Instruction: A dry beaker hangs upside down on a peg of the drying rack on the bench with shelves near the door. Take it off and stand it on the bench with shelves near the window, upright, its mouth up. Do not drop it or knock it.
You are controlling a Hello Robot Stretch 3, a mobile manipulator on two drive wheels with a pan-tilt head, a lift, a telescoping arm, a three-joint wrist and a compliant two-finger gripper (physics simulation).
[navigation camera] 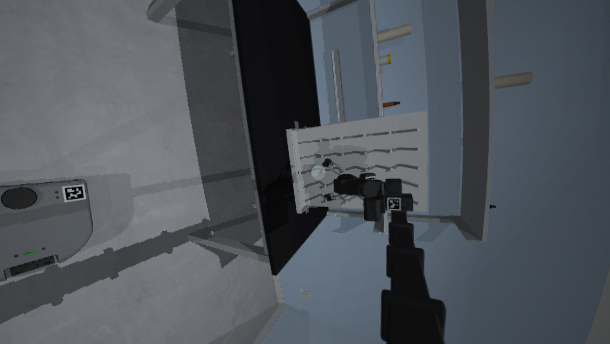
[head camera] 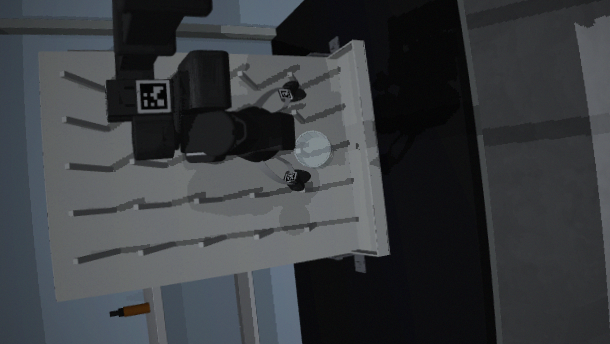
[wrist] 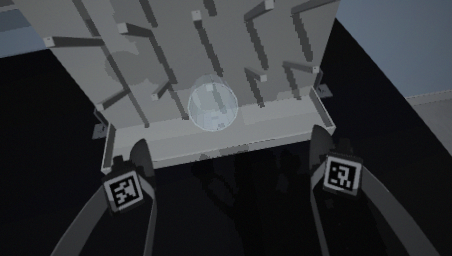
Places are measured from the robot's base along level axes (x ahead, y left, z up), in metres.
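Where they show: gripper, fingertip midpoint: (navigation camera: 326, 179) (head camera: 299, 136) (wrist: 230, 150); robot's base at its link origin: (navigation camera: 20, 197).
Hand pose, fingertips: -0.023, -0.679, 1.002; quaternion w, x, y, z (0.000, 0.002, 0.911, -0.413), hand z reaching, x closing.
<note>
Each offset is from my fingertips to the centre of the thing, as dx, dy, dz. "pt": to the spot under its first point. Level surfaces: height alone.
A clear beaker @[+0.025, -0.155, -0.106] (head camera: 313, 149) (navigation camera: 317, 172) (wrist: 213, 106) hangs on a peg in the lowest row of the white drying rack (head camera: 90, 280) (navigation camera: 420, 121) (wrist: 280, 131), above its drip tray. The rack stands on the black bench @[dz -0.240] (head camera: 400, 300) (navigation camera: 280, 75) (wrist: 45, 100). My gripper (head camera: 291, 135) (navigation camera: 328, 180) (wrist: 230, 150) is open, its two fingers wide apart with nothing between them. In the wrist view the beaker appears beyond the fingertips, between their lines and slightly left of the middle. In the head view it shows just past the fingertips, nearer the lower finger.
Bare pegs surround the beaker. Shelves (navigation camera: 475, 125) are on the wall beside and above the rack, with an orange-handled tool @[pt +0.370, -0.429, +0.248] (head camera: 136, 309) (navigation camera: 390, 104), a yellow-capped container @[pt +0.612, -0.393, +0.249] (navigation camera: 385, 59) and pale cylinders (navigation camera: 395, 33) (navigation camera: 513, 80). The robot's base (navigation camera: 45, 225) is on the floor.
</note>
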